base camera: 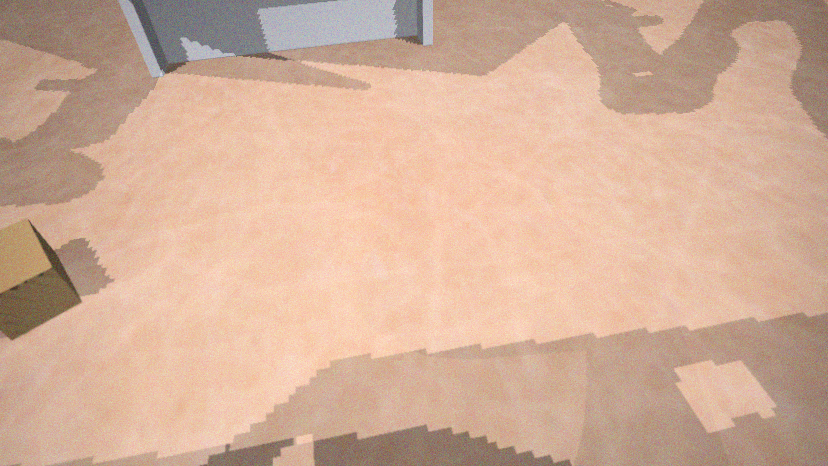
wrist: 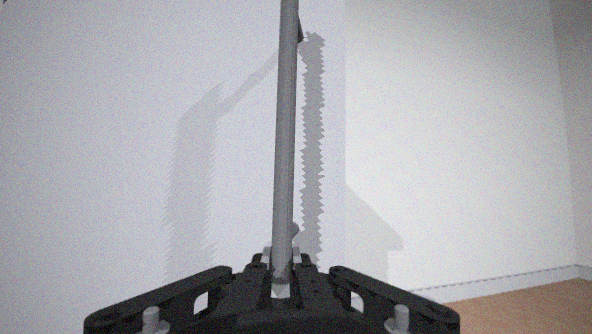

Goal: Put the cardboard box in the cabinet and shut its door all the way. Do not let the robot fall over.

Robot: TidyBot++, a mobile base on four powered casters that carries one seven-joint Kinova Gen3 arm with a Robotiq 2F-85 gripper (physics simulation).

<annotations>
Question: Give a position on a wall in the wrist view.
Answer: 456, 160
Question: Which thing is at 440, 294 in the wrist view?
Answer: A baseboard.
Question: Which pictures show the gripper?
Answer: The wrist view only.
</annotations>
